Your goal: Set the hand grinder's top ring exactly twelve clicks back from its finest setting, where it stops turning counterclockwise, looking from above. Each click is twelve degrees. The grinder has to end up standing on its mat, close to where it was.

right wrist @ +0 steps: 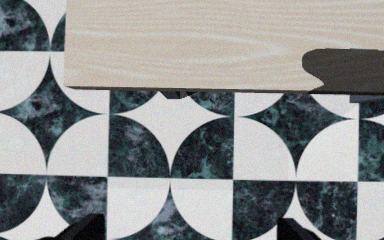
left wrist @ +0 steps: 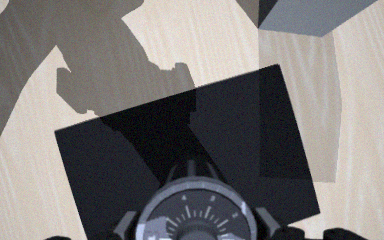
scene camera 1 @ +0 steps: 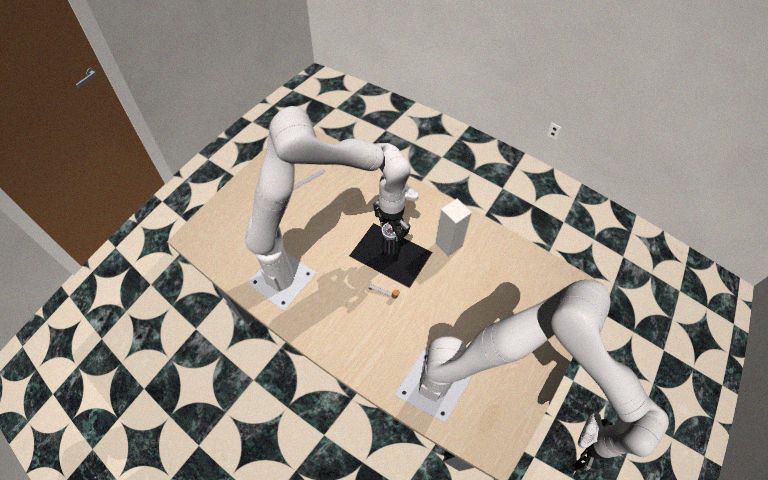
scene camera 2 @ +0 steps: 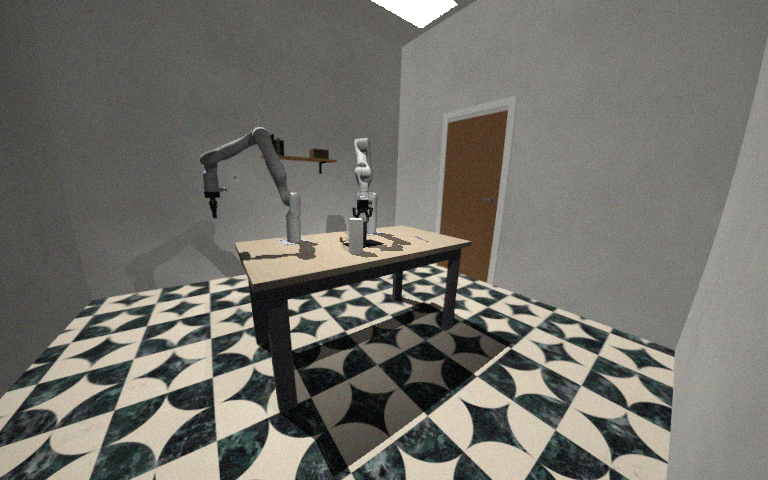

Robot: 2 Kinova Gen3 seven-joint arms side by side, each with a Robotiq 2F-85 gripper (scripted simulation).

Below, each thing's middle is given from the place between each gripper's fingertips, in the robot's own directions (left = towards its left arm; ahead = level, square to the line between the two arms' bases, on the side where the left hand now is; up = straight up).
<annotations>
My left hand is 10 mm short of the black mat [scene camera 1: 412,257] and 160 mm above it. Round my left hand: tall pale box [scene camera 1: 454,219] 160 mm ahead, 140 mm to the right, 60 mm below.
The tall pale box lies 69 cm to the left of my right hand, 45 cm ahead of it and 10 cm below it. The rest, counted from my right hand: black mat 83 cm to the left, 29 cm ahead, 20 cm below.
</annotations>
